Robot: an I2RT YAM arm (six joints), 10 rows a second.
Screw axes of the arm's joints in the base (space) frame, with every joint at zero. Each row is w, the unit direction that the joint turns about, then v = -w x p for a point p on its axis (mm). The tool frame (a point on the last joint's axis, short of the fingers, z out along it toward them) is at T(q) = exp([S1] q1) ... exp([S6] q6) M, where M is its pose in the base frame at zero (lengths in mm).
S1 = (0, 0, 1, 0, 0, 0)
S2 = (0, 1, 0, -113.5, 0, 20)
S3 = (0, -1, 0, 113.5, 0, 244)
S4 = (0, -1, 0, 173.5, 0, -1)
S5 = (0, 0, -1, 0, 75, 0)
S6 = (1, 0, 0, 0, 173.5, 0)
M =
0 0 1 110.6
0 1 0 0
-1 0 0 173.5
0 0 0 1
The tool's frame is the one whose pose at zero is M.
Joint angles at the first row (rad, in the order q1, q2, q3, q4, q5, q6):
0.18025 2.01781 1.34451 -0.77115 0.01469 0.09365
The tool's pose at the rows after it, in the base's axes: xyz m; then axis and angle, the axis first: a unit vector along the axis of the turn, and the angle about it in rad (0 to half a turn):
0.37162 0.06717 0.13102 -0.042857 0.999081 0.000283 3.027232
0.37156 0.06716 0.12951 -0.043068 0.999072 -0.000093 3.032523
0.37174 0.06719 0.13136 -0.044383 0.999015 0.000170 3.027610
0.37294 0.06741 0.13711 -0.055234 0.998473 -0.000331 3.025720
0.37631 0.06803 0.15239 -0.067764 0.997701 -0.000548 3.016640
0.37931 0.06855 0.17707 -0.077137 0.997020 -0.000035 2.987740
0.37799 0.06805 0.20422 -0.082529 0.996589 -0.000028 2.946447
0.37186 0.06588 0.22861 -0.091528 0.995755 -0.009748 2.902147
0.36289 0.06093 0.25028 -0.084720 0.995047 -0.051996 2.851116
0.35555 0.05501 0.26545 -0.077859 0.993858 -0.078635 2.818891
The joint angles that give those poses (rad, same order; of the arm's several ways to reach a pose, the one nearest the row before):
0.18024 2.03462 1.34453 -0.76734 0.01507 0.09364
0.18024 2.03878 1.34451 -0.76849 0.01507 0.09326
0.18023 2.03461 1.34603 -0.76924 0.01507 0.09059
0.18024 2.02889 1.36244 -0.78945 0.01507 0.06885
0.18025 2.01515 1.40709 -0.83868 0.01507 0.04369
0.18026 1.98538 1.46504 -0.89741 0.01583 0.02461
0.17987 1.94001 1.50855 -0.94510 0.01888 0.01279
0.17910 1.88431 1.52687 -0.97639 0.03986 -0.00897
0.17874 1.82249 1.52723 -0.99432 0.12837 -0.00933
0.17146 1.77749 1.52687 -1.00957 0.18253 -0.01355

